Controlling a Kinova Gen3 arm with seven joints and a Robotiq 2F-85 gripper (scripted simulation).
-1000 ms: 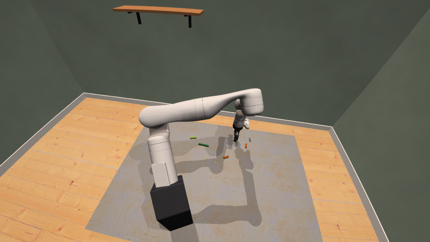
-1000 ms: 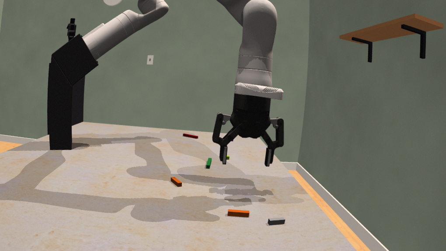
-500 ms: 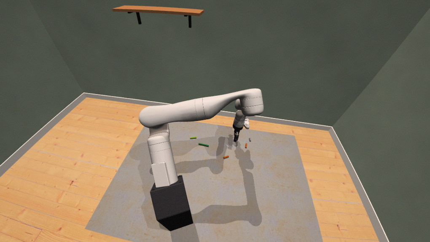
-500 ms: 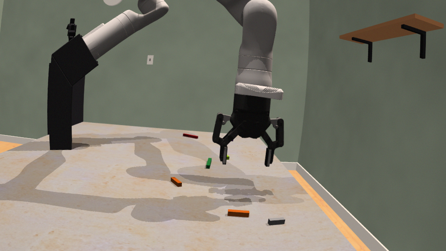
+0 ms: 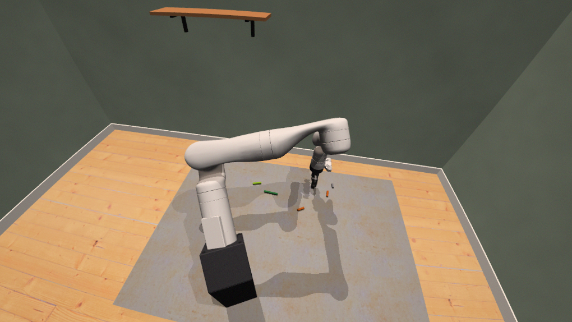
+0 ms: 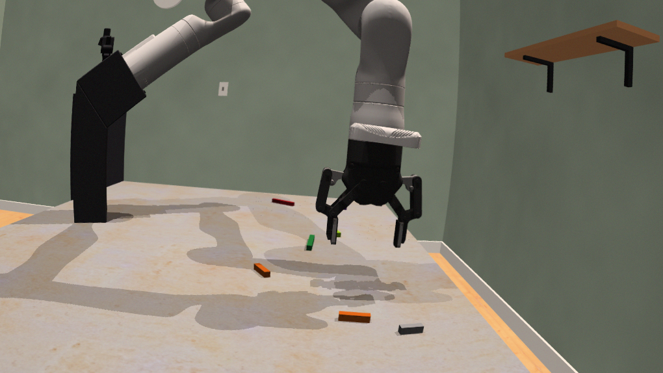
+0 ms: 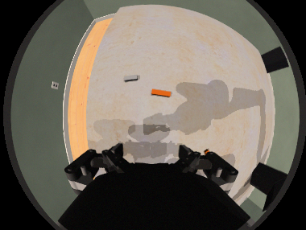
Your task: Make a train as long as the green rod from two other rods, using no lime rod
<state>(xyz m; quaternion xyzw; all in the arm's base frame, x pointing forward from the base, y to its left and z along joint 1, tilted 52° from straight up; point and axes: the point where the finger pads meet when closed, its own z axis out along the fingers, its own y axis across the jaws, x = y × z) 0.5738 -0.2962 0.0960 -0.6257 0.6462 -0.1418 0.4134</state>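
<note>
My hand is 100 mm to the left of the orange rod and 70 mm above it. Also, from my hand: green rod (220 mm to the left, 110 mm behind, 70 mm below); then lime rod (320 mm to the left, 70 mm below, 70 mm behind); then grey rod (120 mm to the right, 70 mm below, 70 mm ahead).
</note>
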